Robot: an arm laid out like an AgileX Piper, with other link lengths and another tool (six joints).
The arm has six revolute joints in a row. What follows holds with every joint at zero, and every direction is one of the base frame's.
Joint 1 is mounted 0.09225 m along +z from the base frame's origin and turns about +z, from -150 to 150 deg.
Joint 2 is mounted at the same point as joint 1 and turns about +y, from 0 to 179.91 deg.
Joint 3 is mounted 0.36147 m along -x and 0.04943 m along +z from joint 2 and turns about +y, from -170 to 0 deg.
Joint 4 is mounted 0.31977 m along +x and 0.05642 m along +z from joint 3 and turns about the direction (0.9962, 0, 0.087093), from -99.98 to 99.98 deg.
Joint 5 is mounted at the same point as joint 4 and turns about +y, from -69.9 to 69.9 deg.
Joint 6 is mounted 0.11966 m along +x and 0.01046 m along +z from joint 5 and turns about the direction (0.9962, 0, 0.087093), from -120 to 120 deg.
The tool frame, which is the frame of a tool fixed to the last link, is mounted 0.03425 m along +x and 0.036 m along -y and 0.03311 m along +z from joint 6; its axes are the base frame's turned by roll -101.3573, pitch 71.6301 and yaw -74.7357 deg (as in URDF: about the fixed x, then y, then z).
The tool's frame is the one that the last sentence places.
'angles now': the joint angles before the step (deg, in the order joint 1, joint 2, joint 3, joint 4, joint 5, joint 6). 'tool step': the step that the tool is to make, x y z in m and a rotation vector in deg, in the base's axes. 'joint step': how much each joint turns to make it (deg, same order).
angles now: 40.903, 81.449, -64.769, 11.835, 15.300, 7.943
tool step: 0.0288, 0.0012, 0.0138, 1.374, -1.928, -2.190
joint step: -2.025, 3.331, -4.716, -0.123, -0.994, -0.025
